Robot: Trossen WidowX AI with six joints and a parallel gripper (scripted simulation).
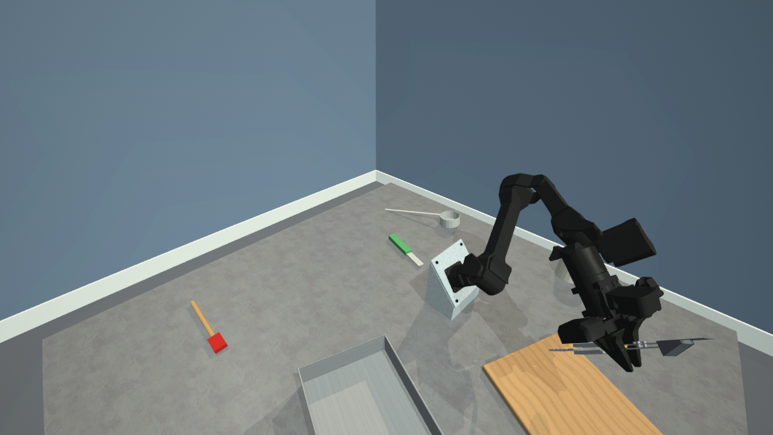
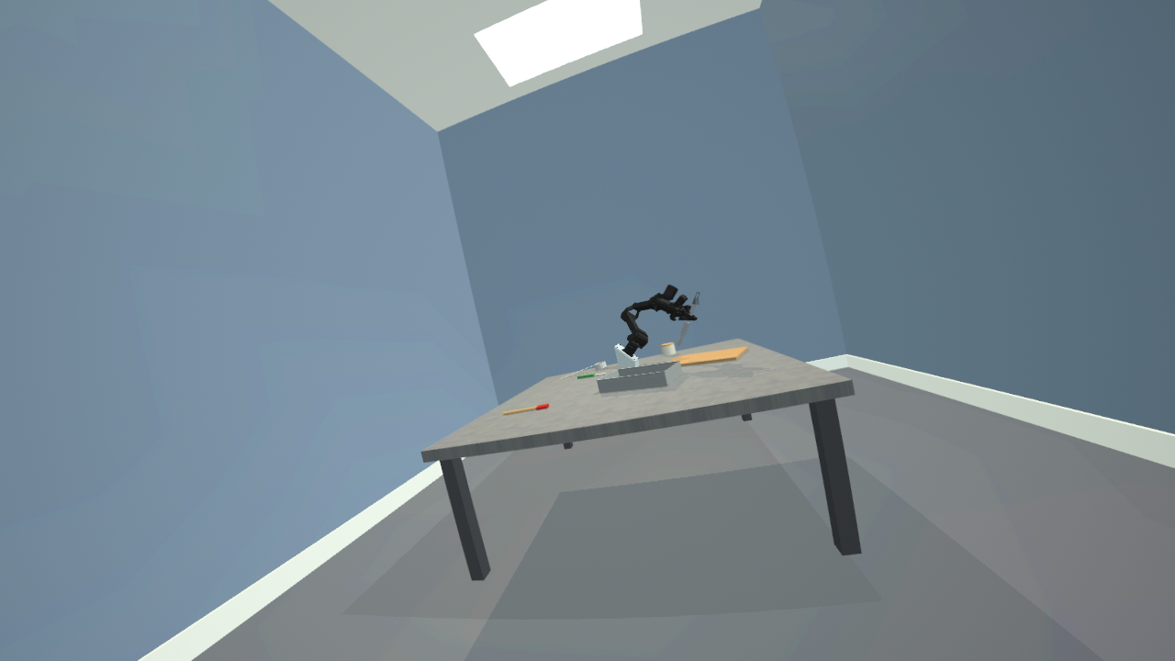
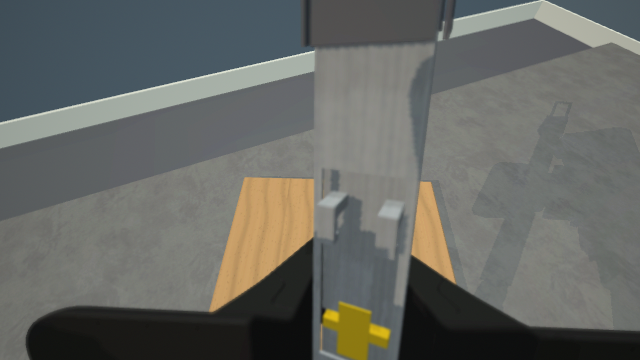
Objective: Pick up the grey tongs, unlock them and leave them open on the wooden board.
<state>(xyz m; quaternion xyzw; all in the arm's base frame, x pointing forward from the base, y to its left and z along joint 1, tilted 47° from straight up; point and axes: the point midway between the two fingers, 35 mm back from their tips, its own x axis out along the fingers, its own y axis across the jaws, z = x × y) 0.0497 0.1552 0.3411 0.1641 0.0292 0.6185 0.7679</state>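
The wooden board is 190 mm below my gripper tip. Round my gripper tip: wooden lid (430 mm behind, 210 mm to the right, 170 mm below); yellow lock piece (10 mm behind, 30 mm to the right, 20 mm above); roasting tin (320 mm ahead, 270 mm to the right, 170 mm below).
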